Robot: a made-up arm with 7 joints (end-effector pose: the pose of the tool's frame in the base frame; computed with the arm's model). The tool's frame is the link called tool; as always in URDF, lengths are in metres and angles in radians. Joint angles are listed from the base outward.
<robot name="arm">
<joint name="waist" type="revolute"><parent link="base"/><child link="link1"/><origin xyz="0.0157 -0.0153 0.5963" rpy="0.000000 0.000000 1.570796"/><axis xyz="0 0 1"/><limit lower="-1.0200" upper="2.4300" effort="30" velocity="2.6"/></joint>
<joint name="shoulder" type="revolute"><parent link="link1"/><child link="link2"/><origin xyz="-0.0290 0.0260 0.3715" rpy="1.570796 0.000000 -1.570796"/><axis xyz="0 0 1"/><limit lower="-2.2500" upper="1.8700" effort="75" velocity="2.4"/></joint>
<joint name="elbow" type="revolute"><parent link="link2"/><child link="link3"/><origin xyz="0.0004 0.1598 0.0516" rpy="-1.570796 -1.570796 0.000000"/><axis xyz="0 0 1"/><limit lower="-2.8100" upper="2.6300" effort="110" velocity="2.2"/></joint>
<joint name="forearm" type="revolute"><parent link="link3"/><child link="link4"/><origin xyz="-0.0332 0.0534 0.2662" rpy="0.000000 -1.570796 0.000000"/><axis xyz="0 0 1"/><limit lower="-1.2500" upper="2.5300" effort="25" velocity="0.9"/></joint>
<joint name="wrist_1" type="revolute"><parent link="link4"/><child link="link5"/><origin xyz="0.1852 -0.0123 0.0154" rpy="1.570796 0.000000 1.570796"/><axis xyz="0 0 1"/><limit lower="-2.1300" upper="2.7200" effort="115" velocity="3"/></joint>
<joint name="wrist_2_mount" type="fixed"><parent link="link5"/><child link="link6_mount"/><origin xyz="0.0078 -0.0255 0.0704"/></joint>
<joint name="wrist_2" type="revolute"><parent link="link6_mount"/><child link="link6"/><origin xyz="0.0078 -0.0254 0.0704" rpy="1.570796 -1.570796 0.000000"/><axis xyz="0 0 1"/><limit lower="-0.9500" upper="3.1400" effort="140" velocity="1.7"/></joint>
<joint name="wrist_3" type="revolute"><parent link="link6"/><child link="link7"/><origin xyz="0.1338 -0.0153 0.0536" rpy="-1.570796 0.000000 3.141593"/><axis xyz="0 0 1"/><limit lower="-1.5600" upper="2.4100" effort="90" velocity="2.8"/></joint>
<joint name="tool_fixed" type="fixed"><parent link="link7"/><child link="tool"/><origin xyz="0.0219 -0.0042 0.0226" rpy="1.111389 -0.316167 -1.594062"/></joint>
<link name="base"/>
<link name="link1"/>
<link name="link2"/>
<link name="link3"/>
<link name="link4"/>
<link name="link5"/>
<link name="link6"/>
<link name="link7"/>
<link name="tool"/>
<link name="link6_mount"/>
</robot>
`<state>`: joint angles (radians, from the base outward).
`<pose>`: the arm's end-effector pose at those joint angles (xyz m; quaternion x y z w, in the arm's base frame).
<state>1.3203 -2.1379 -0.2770 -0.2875 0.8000 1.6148 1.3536</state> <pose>0.3227 0.5962 0.6410 -0.0073 0.7882 0.1172 0.6041</pose>
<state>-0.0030 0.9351 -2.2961 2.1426 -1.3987 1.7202 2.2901</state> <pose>-0.3722 -0.5079 1.0540 0.8463 0.2383 -0.4764 0.0049</pose>
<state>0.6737 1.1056 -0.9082 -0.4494 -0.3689 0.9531 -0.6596</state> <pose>-0.6454 -0.4459 1.1517 0.3931 -0.1800 -0.9002 0.0516</pose>
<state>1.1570 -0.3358 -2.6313 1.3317 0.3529 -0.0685 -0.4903</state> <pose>0.1557 -0.4157 1.5397 -0.2272 0.6610 -0.6213 0.3543</pose>
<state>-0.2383 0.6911 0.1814 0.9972 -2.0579 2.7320 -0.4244</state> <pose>-0.2407 0.1651 1.5596 0.4339 0.8345 0.2513 0.2285</pose>
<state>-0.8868 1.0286 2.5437 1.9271 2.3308 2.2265 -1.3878</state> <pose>-0.1633 0.2342 0.8555 -0.6174 0.0726 -0.3822 0.6838</pose>
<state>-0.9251 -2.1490 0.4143 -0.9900 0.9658 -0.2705 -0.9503</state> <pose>0.3658 -0.6981 0.7366 -0.2181 0.3003 -0.3389 0.8645</pose>
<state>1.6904 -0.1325 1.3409 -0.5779 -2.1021 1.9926 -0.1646</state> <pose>0.2318 -0.1541 1.6502 0.4584 -0.2008 -0.4088 0.7632</pose>
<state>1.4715 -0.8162 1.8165 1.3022 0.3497 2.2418 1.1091</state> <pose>-0.1748 0.3943 1.3680 -0.1391 0.8281 0.5380 0.0742</pose>
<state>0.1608 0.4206 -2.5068 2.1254 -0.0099 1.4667 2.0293</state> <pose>-0.4360 -0.4103 1.1236 -0.9123 0.0966 0.3080 0.2521</pose>
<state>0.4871 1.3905 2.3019 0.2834 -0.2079 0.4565 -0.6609</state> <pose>-0.8022 -0.3688 1.0825 -0.0110 -0.9061 0.2473 0.3430</pose>
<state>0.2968 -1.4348 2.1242 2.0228 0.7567 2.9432 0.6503</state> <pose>0.2291 0.2104 1.0941 0.2392 0.9258 0.0918 0.2779</pose>
